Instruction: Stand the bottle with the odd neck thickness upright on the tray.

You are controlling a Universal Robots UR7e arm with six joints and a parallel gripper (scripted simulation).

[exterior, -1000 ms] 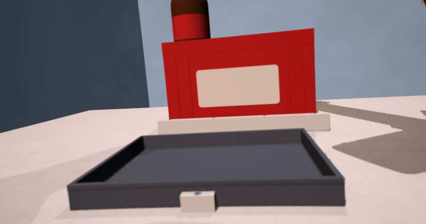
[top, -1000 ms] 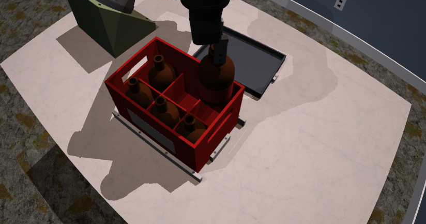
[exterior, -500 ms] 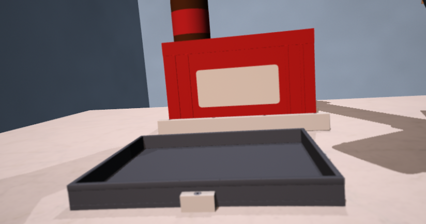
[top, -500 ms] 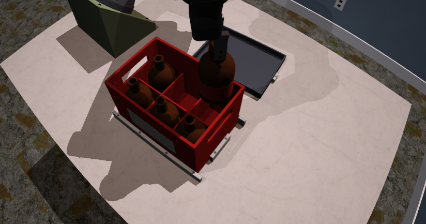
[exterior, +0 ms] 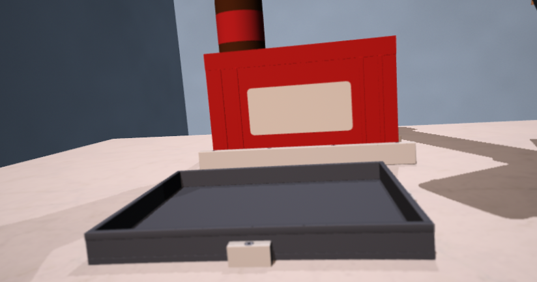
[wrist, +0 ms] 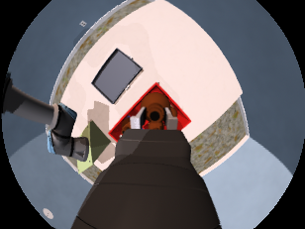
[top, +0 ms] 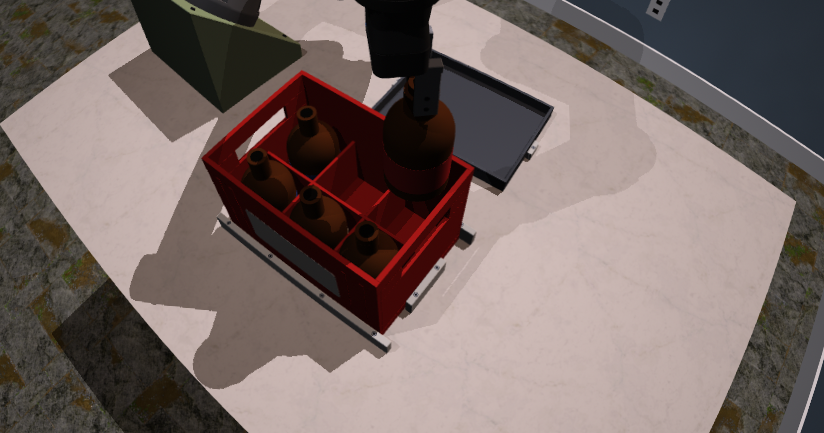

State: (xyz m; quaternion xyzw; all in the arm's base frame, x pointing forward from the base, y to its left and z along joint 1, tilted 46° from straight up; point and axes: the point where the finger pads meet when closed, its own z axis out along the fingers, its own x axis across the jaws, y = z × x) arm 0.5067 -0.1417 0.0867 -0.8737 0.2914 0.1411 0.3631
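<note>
My gripper is now 7 cm above the bottle. Round my hand: dark grey tray: 31 cm below, 24 cm to the left, 10 cm behind; then red crate: 24 cm below, 8 cm behind, 5 cm to the right.
</note>
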